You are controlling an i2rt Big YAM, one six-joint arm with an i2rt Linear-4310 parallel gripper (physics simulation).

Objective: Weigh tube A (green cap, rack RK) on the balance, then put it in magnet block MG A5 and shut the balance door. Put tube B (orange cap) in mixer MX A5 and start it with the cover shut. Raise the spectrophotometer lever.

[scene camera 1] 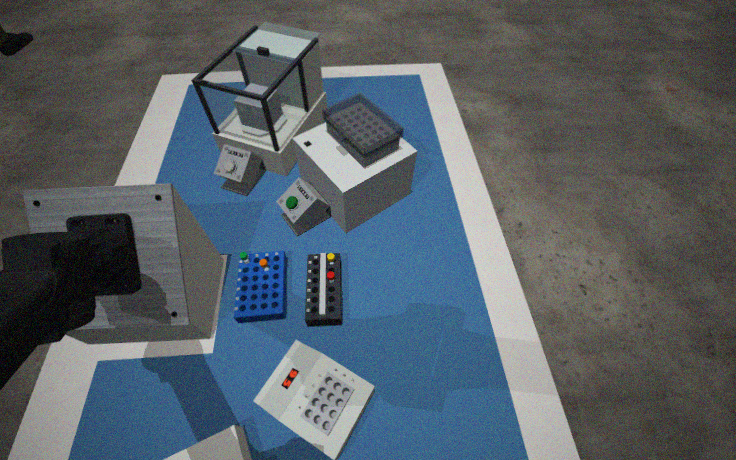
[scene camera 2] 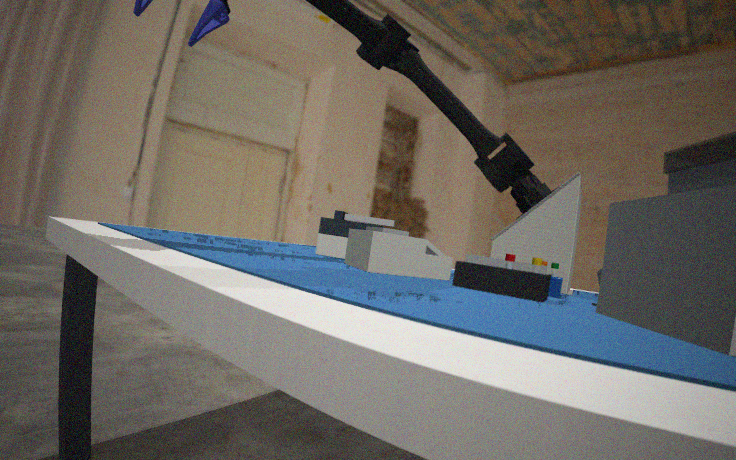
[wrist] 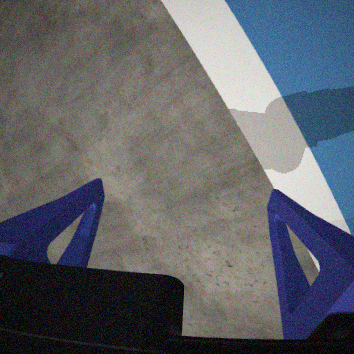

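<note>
My gripper [scene camera 2: 165,27] [wrist: 185,192] is open and empty, high above the table's edge and the floor. Tube A's green cap [scene camera 1: 243,254] [scene camera 2: 555,265] and tube B's orange cap [scene camera 1: 263,262] [scene camera 2: 544,263] stand in the blue rack [scene camera 1: 259,316] [scene camera 2: 555,287]. The black magnet block [scene camera 1: 324,321] [scene camera 2: 499,280] is right of it. The balance [scene camera 1: 282,157] has its handled glass panel [scene camera 1: 282,46] slid back and a grey block inside. The mixer [scene camera 1: 374,189] [scene camera 2: 667,260] has its dark clear cover [scene camera 1: 363,122] down. The spectrophotometer, apparently the box [scene camera 1: 217,447] [scene camera 2: 331,244], shows partly; its lever state is unclear.
A yellow-capped tube [scene camera 1: 331,256] and a red-capped tube [scene camera 1: 330,275] stand in the magnet block. A heat block [scene camera 1: 279,414] [scene camera 2: 407,257] with red digits sits nearer the camera. Two control boxes [scene camera 1: 238,168] [scene camera 1: 303,206] stand before the balance and mixer. The arm's wedge base [scene camera 1: 103,200] [scene camera 2: 548,238] is left of the rack.
</note>
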